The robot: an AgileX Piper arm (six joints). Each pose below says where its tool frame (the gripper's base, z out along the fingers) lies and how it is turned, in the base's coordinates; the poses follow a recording.
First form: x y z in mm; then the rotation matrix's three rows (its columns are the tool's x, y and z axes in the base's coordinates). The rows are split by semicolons.
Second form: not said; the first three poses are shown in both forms.
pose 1, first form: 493.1 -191.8 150.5; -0.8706 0.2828 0.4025; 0.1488 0.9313 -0.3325; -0.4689 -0.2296 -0.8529
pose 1, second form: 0.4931 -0.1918 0.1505; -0.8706 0.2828 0.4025; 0.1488 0.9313 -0.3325; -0.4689 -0.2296 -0.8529
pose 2, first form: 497.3 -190.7 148.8; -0.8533 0.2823 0.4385; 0.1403 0.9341 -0.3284; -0.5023 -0.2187 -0.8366
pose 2, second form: 0.4973 -0.1907 0.1488; -0.8533 0.2823 0.4385; 0.1403 0.9341 -0.3284; -0.5023 -0.2187 -0.8366
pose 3, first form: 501.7 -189.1 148.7; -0.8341 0.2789 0.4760; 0.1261 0.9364 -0.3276; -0.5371 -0.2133 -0.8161
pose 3, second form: 0.5017 -0.1891 0.1487; -0.8341 0.2789 0.4760; 0.1261 0.9364 -0.3276; -0.5371 -0.2133 -0.8161
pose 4, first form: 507.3 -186.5 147.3; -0.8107 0.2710 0.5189; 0.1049 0.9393 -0.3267; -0.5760 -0.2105 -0.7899
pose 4, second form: 0.5073 -0.1865 0.1473; -0.8107 0.2710 0.5189; 0.1049 0.9393 -0.3267; -0.5760 -0.2105 -0.7899
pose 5, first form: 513.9 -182.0 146.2; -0.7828 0.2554 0.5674; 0.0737 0.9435 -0.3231; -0.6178 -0.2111 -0.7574
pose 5, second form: 0.5139 -0.1820 0.1462; -0.7828 0.2554 0.5674; 0.0737 0.9435 -0.3231; -0.6178 -0.2111 -0.7574
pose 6, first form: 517.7 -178.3 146.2; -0.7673 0.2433 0.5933; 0.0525 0.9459 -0.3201; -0.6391 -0.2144 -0.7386
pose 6, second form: 0.5177 -0.1783 0.1462; -0.7673 0.2433 0.5933; 0.0525 0.9459 -0.3201; -0.6391 -0.2144 -0.7386
